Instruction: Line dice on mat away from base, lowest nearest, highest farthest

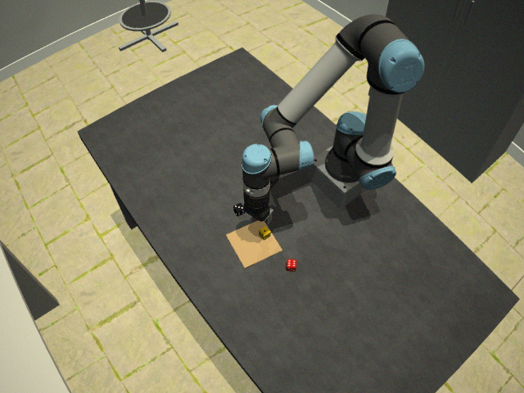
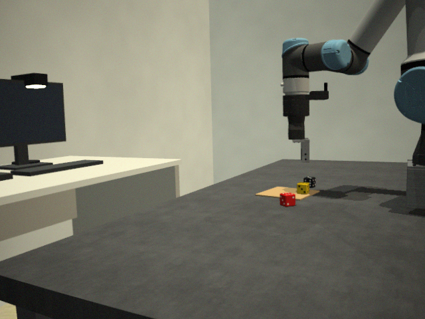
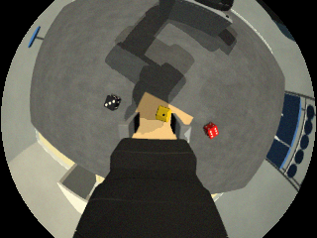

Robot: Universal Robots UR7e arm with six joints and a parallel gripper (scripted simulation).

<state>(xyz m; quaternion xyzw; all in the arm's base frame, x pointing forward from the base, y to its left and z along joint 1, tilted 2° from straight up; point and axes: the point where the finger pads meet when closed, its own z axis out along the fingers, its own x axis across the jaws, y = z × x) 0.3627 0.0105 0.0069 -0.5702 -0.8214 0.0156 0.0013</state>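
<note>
Now: the black die 11 cm to the right of my hand, 10 cm below it and 2 cm ahead of it. Round my hand: tan mat (11 cm below, 4 cm ahead, 2 cm to the left); yellow die (9 cm below, 2 cm to the left); red die (16 cm to the left, 10 cm below, 1 cm behind).
</note>
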